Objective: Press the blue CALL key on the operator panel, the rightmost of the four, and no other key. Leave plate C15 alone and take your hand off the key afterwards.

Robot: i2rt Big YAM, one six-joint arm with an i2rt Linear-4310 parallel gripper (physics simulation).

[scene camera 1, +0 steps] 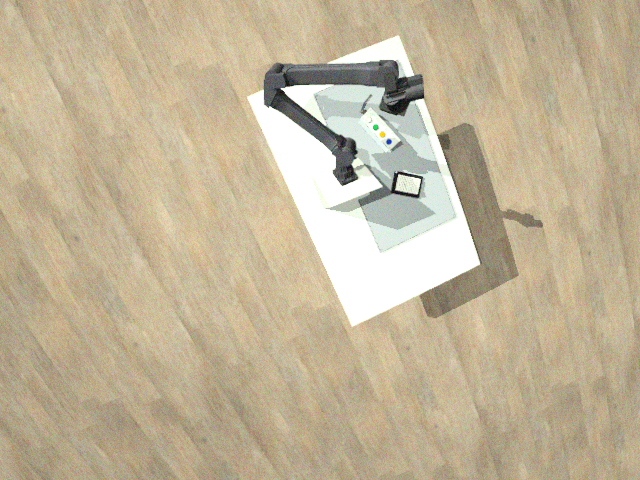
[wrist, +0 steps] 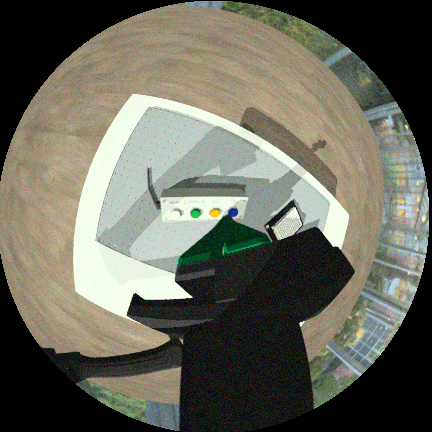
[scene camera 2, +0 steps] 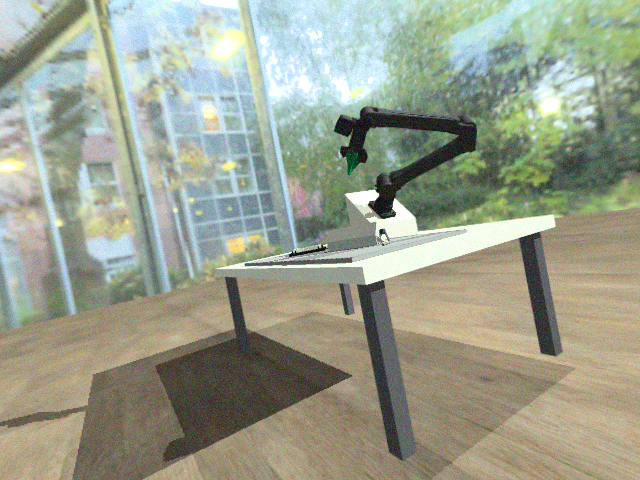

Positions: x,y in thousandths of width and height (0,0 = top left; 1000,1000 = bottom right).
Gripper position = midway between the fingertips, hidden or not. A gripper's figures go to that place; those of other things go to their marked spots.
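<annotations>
My gripper (wrist: 527,510), 0.14 m from the lens. White button box (wrist: 427,462), 0.33 m from the lens.
</annotations>
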